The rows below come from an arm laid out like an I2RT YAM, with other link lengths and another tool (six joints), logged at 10 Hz.
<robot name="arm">
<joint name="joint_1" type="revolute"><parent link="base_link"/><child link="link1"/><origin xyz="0.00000 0.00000 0.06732" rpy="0.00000 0.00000 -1.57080"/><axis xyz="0 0 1"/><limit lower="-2.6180" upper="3.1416"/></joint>
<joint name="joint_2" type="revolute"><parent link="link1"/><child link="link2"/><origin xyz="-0.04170 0.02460 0.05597" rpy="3.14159 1.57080 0.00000"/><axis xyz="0 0 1"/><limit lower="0.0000" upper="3.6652"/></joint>
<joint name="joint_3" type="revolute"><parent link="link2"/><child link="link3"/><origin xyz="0.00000 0.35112 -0.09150" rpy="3.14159 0.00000 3.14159"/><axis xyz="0 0 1"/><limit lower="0.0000" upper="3.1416"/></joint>
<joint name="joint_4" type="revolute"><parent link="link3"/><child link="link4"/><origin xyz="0.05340 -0.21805 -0.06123" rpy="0.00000 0.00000 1.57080"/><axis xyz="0 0 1"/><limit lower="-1.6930" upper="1.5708"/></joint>
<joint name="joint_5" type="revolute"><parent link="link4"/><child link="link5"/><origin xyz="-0.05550 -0.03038 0.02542" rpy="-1.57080 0.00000 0.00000"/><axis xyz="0 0 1"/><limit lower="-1.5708" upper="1.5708"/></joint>
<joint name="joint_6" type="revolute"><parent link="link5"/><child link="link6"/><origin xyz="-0.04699 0.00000 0.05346" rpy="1.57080 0.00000 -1.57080"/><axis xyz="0 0 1"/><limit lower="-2.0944" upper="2.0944"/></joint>
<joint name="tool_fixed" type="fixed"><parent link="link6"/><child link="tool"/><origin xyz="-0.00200 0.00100 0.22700" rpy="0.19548 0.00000 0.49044"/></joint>
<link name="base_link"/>
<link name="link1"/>
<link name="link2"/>
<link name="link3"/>
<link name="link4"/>
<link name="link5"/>
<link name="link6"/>
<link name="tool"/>
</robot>
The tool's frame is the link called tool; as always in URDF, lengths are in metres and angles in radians.
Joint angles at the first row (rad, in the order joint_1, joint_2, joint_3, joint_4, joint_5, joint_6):
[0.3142 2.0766 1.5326 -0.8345 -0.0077 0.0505]
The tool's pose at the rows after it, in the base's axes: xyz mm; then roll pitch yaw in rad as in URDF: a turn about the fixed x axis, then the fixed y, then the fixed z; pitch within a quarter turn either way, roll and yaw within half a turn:
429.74 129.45 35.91 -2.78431 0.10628 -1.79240
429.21 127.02 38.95 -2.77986 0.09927 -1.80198
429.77 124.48 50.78 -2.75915 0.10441 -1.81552
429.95 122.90 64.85 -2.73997 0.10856 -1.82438
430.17 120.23 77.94 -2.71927 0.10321 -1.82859
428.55 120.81 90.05 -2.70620 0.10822 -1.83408
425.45 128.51 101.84 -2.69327 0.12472 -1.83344
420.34 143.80 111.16 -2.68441 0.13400 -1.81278
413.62 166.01 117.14 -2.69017 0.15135 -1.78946
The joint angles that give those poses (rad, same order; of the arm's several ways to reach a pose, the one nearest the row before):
[0.3145 2.0762 1.5346 -0.8360 -0.0077 0.0550]
[0.3160 2.0698 1.5374 -0.8450 0.0026 0.0648]
[0.3160 2.0418 1.5389 -0.8544 0.0121 0.0788]
[0.3183 2.0148 1.5530 -0.8773 0.0216 0.0902]
[0.3235 1.9924 1.5711 -0.9037 0.0396 0.0977]
[0.3297 1.9704 1.5860 -0.9276 0.0458 0.1096]
[0.3476 1.9459 1.5944 -0.9414 0.0447 0.1295]
[0.3856 1.9317 1.6100 -0.9596 0.0475 0.1479]
[0.4310 1.9305 1.6337 -0.9798 0.0370 0.1733]

